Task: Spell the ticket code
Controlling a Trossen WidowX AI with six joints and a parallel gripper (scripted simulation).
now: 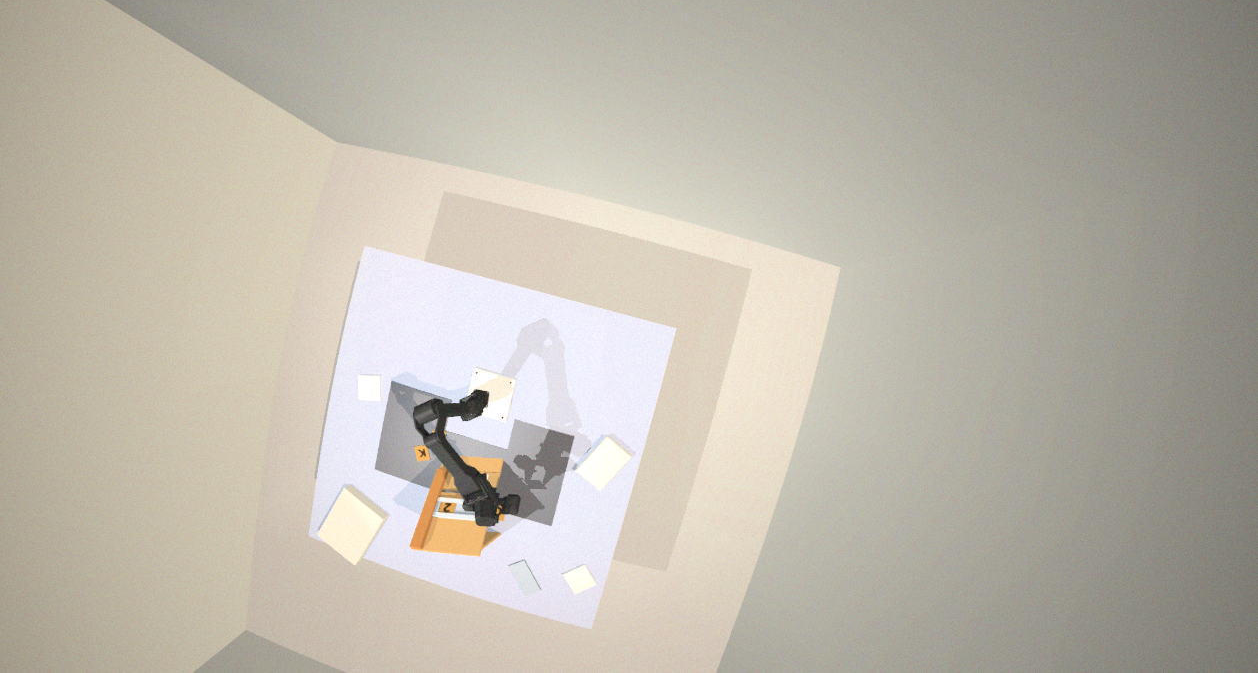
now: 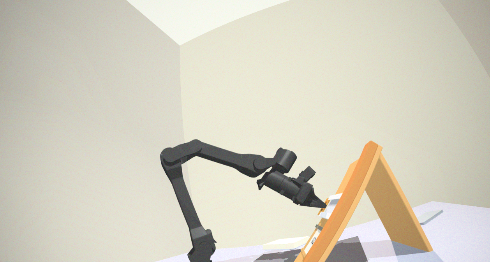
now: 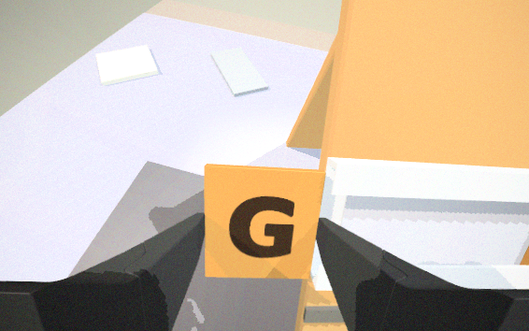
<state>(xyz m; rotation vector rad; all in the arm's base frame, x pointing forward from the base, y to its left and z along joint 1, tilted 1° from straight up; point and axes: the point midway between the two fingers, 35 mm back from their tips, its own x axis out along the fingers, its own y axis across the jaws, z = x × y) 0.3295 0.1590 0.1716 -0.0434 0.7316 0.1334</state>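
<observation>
Now: the white ticket 12 cm to the right of my gripper tip, 8 cm below it and 5 cm behind it. Also, from my gripper tip: grey slab (36 cm ahead, 16 cm below, 10 cm to the left); then grey mat (18 cm to the right, 16 cm below, 15 cm behind).
</observation>
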